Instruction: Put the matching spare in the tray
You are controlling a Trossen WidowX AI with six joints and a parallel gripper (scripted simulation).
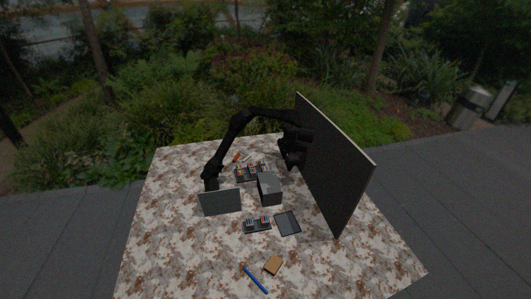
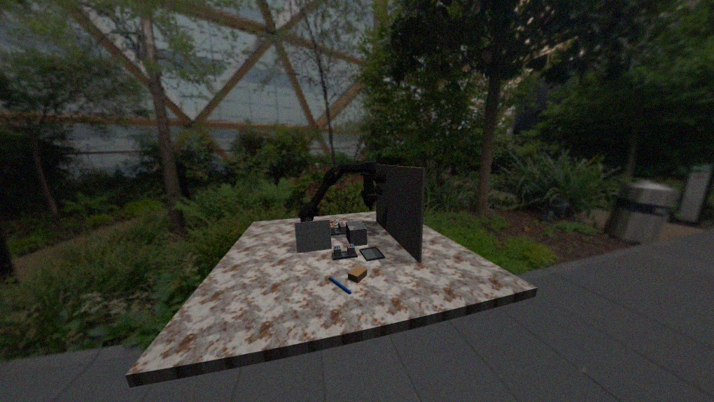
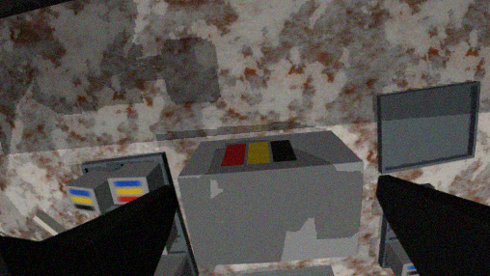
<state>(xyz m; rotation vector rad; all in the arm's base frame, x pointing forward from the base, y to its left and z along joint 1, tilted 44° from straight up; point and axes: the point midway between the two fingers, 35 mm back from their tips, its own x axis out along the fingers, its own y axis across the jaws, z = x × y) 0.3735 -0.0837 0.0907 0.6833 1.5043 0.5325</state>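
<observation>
The spare block is 21 cm behind my gripper tip, 22 cm to the left of it and 16 cm below it. Also, from my gripper tip: tall grey panel (16 cm ahead, 1 cm to the right, 3 cm above); flat grey tray (5 cm behind, 20 cm to the right, 19 cm below); grey mounted unit (8 cm behind, 1 cm to the left, 15 cm below).
</observation>
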